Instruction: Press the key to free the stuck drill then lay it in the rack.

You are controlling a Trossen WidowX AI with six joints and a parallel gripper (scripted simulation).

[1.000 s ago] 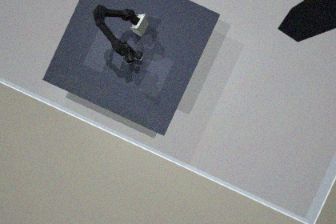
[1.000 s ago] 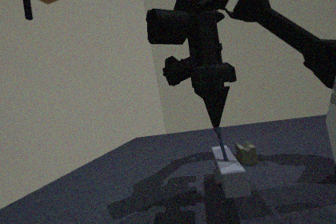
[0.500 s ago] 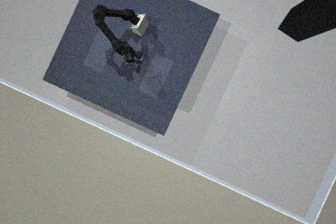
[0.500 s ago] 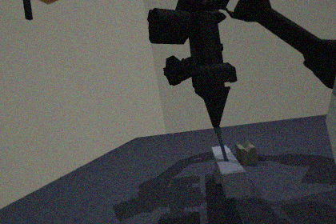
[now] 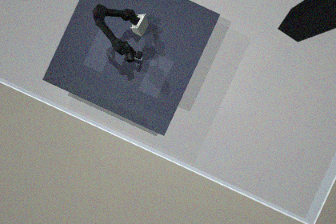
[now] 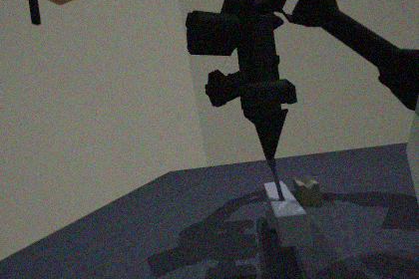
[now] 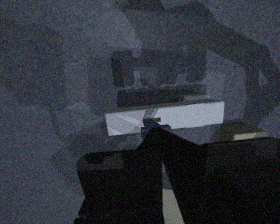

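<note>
Now: gripper tip 30 mm to the left of the block and 90 mm above it.
</note>
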